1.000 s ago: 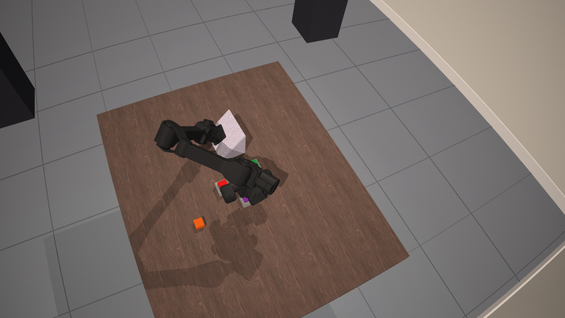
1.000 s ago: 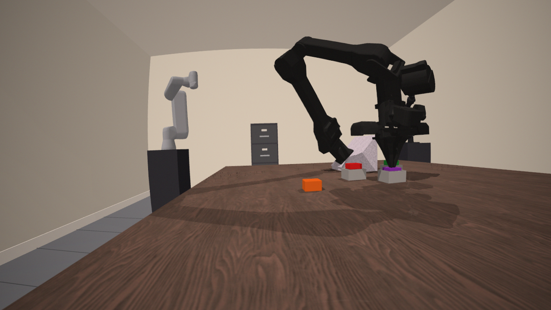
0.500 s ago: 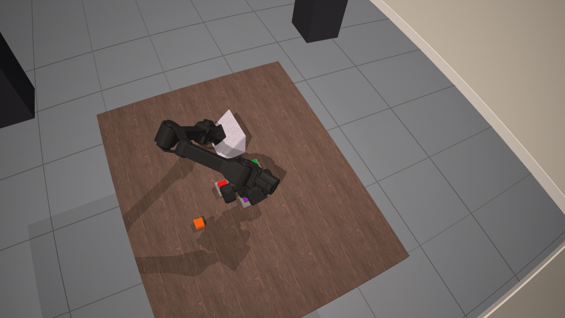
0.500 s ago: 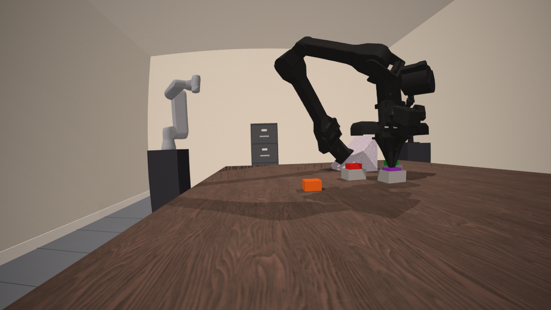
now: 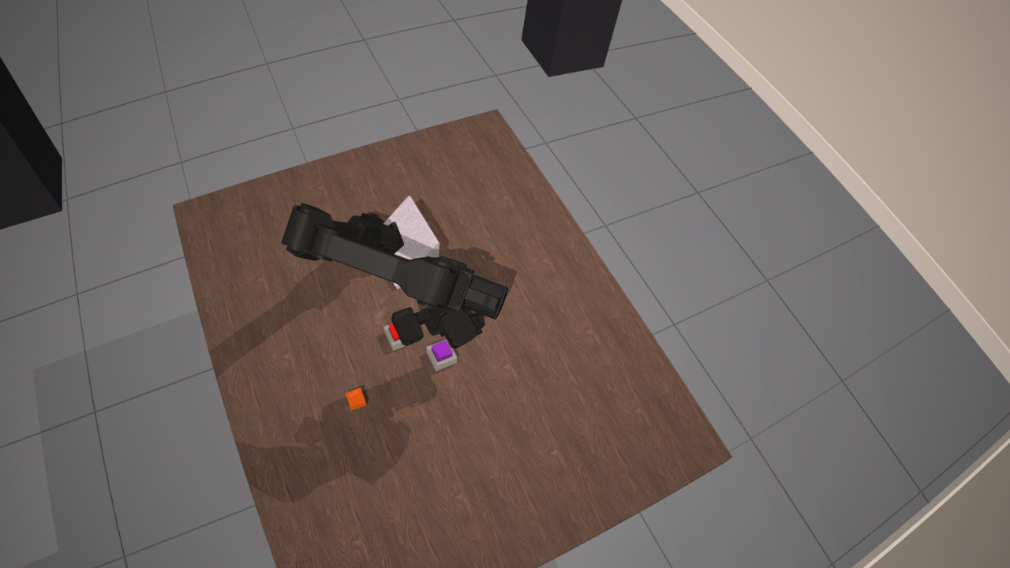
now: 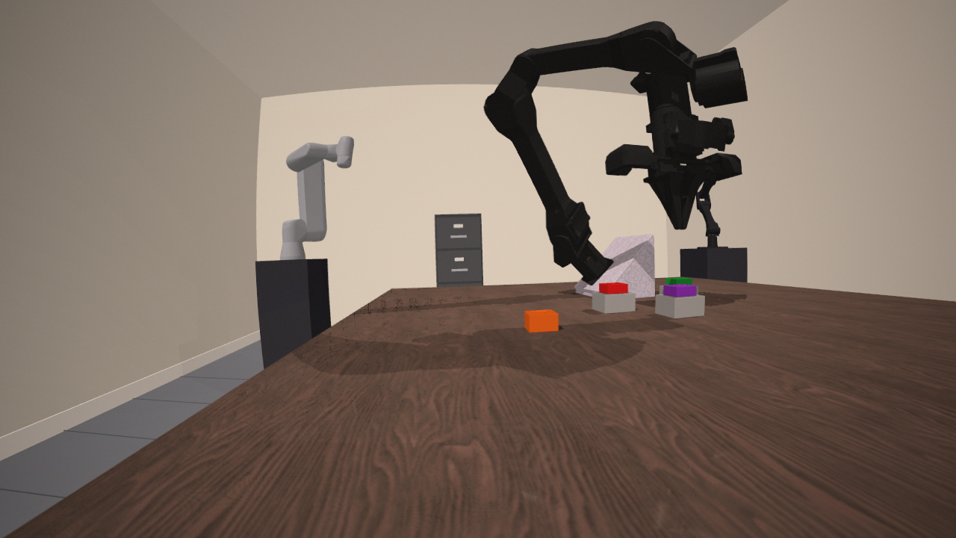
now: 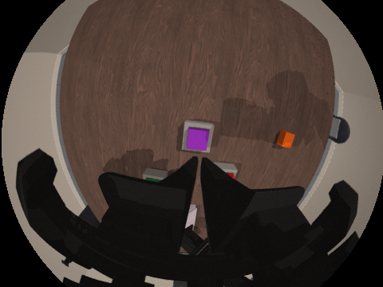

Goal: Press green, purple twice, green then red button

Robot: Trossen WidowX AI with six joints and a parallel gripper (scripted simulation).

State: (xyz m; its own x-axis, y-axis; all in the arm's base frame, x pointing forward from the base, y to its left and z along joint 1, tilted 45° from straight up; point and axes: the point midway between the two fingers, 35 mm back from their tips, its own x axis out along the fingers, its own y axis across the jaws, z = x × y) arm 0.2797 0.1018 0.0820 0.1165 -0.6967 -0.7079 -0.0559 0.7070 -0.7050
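Right now the green button is 12 cm behind my gripper tip, 8 cm below it and 7 cm to the left of it. The rest, counted from my gripper tip: red button 8 cm below, 8 cm behind, 7 cm to the right; then purple button 8 cm below; then orange block 20 cm to the right, 10 cm below, 3 cm ahead.
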